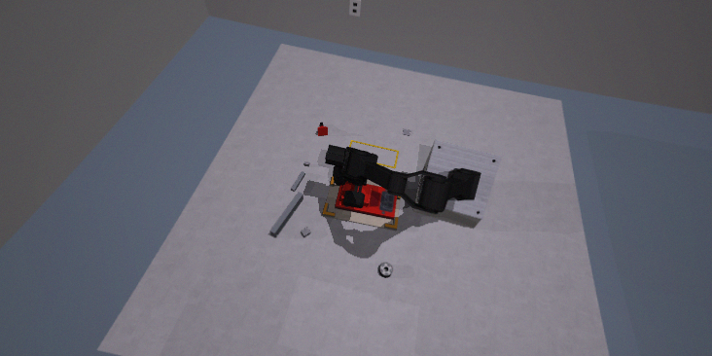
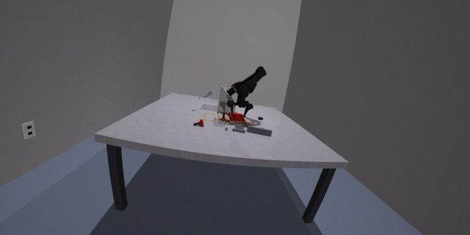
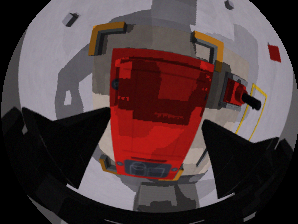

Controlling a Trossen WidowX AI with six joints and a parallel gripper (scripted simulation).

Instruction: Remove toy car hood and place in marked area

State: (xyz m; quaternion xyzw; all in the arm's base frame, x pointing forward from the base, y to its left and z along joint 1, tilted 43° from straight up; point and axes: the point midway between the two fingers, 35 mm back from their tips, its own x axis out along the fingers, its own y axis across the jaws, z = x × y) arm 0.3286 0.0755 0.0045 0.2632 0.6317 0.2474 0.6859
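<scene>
Right now my gripper tip is right at the red hood. The rest, counted from my gripper tip: wheel (220 mm to the left, 140 mm behind, 30 mm below).
</scene>
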